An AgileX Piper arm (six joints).
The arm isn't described. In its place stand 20 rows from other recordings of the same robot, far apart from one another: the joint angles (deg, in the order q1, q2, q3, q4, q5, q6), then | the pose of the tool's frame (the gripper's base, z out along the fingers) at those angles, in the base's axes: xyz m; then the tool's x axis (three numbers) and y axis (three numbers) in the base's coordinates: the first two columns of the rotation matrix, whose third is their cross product.
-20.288, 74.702, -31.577, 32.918, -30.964, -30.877 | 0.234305, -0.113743, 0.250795, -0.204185, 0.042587, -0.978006, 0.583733, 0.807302, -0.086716
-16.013, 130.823, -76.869, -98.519, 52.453, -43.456 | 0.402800, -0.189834, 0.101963, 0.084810, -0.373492, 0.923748, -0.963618, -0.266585, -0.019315
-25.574, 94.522, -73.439, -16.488, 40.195, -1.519 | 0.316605, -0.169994, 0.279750, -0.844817, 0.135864, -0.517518, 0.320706, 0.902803, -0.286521
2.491, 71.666, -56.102, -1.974, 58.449, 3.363 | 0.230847, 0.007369, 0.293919, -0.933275, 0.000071, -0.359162, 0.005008, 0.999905, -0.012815
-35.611, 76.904, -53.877, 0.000, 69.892, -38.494 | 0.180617, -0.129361, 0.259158, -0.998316, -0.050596, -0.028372, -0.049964, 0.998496, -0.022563
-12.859, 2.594, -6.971, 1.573, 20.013, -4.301 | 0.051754, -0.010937, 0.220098, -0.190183, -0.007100, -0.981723, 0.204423, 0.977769, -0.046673
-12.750, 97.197, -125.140, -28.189, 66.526, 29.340 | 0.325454, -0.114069, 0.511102, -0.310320, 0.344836, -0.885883, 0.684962, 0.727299, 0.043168
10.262, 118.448, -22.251, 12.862, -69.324, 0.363 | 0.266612, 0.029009, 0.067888, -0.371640, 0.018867, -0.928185, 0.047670, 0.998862, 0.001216
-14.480, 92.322, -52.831, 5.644, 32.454, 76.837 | 0.296421, -0.071589, 0.196179, 0.097156, 0.995224, -0.009472, 0.914072, -0.085460, 0.396444
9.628, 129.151, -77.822, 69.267, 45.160, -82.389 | 0.408985, 0.130590, 0.089226, -0.704542, -0.386835, -0.594961, -0.683733, 0.594564, 0.423088
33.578, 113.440, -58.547, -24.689, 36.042, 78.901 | 0.292548, 0.167363, 0.101484, -0.869265, 0.415074, -0.268501, 0.438000, 0.898507, -0.029018
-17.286, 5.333, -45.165, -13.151, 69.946, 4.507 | -0.038661, -0.008338, 0.343026, -0.398425, 0.122673, -0.908960, 0.475280, 0.875198, -0.090213
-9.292, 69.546, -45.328, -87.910, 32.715, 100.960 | 0.241951, -0.089389, 0.312398, -0.189523, 0.229272, -0.954733, 0.698133, 0.715200, 0.033164
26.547, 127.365, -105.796, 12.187, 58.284, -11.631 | 0.415785, 0.225996, 0.187394, -0.814179, -0.505548, -0.285542, -0.558610, 0.816155, 0.147801
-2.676, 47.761, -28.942, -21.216, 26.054, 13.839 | 0.157128, -0.021824, 0.263761, -0.632722, -0.063219, -0.771794, 0.111745, 0.978777, -0.171782
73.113, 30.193, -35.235, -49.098, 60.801, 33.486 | 0.078131, 0.050680, 0.320279, -0.225057, -0.556386, -0.799865, -0.556451, 0.747276, -0.363238
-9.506, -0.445, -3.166, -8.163, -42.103, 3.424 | 0.020820, 0.005297, 0.288505, 0.754505, -0.173024, -0.633075, 0.139623, 0.984858, -0.102764
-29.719, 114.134, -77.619, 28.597, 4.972, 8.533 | 0.392352, -0.219619, 0.199287, -0.125579, 0.764680, -0.632055, 0.678728, 0.530887, 0.507432
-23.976, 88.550, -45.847, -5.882, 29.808, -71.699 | 0.252343, -0.117297, 0.186425, -0.605043, -0.795085, -0.041981, -0.724489, 0.571656, -0.385131
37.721, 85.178, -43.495, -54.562, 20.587, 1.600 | 0.242322, 0.154471, 0.209697, -0.033563, -0.969357, -0.243353, -0.739121, 0.187971, -0.646813
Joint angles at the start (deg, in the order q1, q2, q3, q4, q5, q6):
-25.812, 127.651, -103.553, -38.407, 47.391, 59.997
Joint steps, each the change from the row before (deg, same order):
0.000, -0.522, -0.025, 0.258, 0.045, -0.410
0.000, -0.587, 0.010, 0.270, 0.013, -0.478
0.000, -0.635, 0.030, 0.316, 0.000, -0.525
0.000, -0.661, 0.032, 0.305, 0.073, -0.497
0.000, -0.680, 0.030, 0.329, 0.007, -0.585
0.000, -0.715, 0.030, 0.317, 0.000, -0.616
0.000, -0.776, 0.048, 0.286, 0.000, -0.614
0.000, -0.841, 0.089, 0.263, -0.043, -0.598
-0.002, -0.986, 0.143, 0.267, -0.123, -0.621
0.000, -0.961, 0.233, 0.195, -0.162, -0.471
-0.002, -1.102, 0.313, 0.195, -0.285, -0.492
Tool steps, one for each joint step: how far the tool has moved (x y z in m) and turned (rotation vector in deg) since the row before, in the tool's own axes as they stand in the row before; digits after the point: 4 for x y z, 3 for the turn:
-0.0023, -0.0006, -0.0038, -0.312, -0.227, 0.014
-0.0024, -0.0007, -0.0041, -0.359, -0.261, -0.034
-0.0025, -0.0007, -0.0044, -0.400, -0.263, -0.039
-0.0025, -0.0009, -0.0046, -0.346, -0.252, -0.009
-0.0026, -0.0008, -0.0048, -0.421, -0.291, -0.074
-0.0028, -0.0009, -0.0050, -0.438, -0.333, -0.099
-0.0030, -0.0010, -0.0054, -0.444, -0.390, -0.102
-0.0031, -0.0011, -0.0058, -0.479, -0.452, -0.093
-0.0035, -0.0013, -0.0067, -0.583, -0.571, -0.075
-0.0031, -0.0013, -0.0063, -0.532, -0.552, -0.027
-0.0034, -0.0015, -0.0070, -0.653, -0.678, -0.022

